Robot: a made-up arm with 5 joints. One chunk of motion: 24 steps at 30 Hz.
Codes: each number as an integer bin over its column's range. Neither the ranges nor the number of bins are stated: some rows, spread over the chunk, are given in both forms.
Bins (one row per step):
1: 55 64 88 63 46 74
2: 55 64 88 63 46 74
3: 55 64 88 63 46 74
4: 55 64 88 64 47 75
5: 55 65 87 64 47 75
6: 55 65 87 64 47 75
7: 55 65 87 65 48 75
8: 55 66 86 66 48 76
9: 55 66 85 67 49 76
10: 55 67 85 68 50 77
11: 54 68 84 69 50 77
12: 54 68 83 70 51 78
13: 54 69 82 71 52 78
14: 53 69 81 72 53 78
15: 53 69 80 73 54 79
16: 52 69 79 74 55 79
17: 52 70 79 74 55 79
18: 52 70 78 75 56 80
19: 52 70 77 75 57 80
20: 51 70 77 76 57 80
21: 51 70 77 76 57 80
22: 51 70 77 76 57 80
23: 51 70 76 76 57 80
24: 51 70 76 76 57 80
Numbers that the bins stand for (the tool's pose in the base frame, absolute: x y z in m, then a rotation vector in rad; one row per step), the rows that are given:
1: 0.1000 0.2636 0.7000 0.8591 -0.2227 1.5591
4: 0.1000 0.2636 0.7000 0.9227 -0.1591 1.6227
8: 0.1000 0.3000 0.6636 1.0500 -0.0955 1.6864
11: 0.0818 0.3364 0.6273 1.2409 0.0318 1.7500
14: 0.0636 0.3545 0.5727 1.4318 0.2227 1.8136
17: 0.0455 0.3727 0.5364 1.5591 0.3500 1.8773
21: 0.0273 0.3727 0.5000 1.6864 0.4773 1.9409
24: 0.0273 0.3727 0.4818 1.6864 0.4773 1.9409
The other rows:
2: 0.1000 0.2636 0.7000 0.8591 -0.2227 1.5591
3: 0.1000 0.2636 0.7000 0.8591 -0.2227 1.5591
5: 0.1000 0.2818 0.6818 0.9227 -0.1591 1.6227
6: 0.1000 0.2818 0.6818 0.9227 -0.1591 1.6227
7: 0.1000 0.2818 0.6818 0.9864 -0.0955 1.6227
9: 0.1000 0.3000 0.6455 1.1136 -0.0318 1.6864
10: 0.1000 0.3182 0.6455 1.1773 0.0318 1.7500
12: 0.0818 0.3364 0.6091 1.3045 0.0955 1.8136
13: 0.0818 0.3545 0.5909 1.3682 0.1591 1.8136
15: 0.0636 0.3545 0.5545 1.4955 0.2864 1.8773
16: 0.0455 0.3545 0.5364 1.5591 0.3500 1.8773
18: 0.0455 0.3727 0.5182 1.6227 0.4136 1.9409
19: 0.0455 0.3727 0.5000 1.6227 0.4773 1.9409
20: 0.0273 0.3727 0.5000 1.6864 0.4773 1.9409
22: 0.0273 0.3727 0.5000 1.6864 0.4773 1.9409
23: 0.0273 0.3727 0.4818 1.6864 0.4773 1.9409

